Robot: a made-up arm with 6 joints.
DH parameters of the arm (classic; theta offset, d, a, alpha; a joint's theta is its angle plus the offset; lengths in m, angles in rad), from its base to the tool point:
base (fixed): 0 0.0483 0 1.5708
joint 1: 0 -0.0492 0.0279 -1.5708
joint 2: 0 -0.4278 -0.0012 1.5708
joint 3: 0 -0.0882 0.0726 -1.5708
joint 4: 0 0.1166 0.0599 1.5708
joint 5: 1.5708 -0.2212 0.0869 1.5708
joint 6: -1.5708 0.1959 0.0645 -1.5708
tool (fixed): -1.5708 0.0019 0 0
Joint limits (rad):
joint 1: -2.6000..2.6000
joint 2: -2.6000..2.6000
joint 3: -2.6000..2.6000
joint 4: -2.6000..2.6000
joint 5: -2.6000..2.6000
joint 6: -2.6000..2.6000
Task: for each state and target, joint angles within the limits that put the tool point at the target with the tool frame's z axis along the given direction. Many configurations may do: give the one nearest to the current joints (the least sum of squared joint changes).
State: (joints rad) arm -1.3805 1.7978 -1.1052 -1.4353 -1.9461 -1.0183
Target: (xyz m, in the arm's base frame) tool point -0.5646 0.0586 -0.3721 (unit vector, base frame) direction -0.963 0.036 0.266
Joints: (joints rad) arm -0.7103 2.0104 -0.9497 -1.0128 -1.8134 -1.9603
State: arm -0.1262 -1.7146 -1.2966 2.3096 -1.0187 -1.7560
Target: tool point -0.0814 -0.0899 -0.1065 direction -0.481 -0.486 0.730
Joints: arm -0.4425 -1.8067 -1.8067 2.6000 -0.3511 -0.9799
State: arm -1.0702 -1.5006 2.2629 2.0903 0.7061 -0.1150
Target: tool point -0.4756 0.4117 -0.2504 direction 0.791 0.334 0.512
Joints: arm -1.0507 -1.7703 1.5350 2.3318 1.1202 0.6343
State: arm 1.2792 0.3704 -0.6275 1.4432 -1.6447 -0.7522
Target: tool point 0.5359 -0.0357 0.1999 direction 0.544 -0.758 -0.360
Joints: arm 2.0051 0.8538 0.2748 1.9587 -1.8140 -1.2539
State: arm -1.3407 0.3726 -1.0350 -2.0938 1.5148 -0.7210
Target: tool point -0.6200 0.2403 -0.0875 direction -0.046 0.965 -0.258
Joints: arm -2.1487 0.5572 -0.7690 -1.6367 0.8998 -0.4073
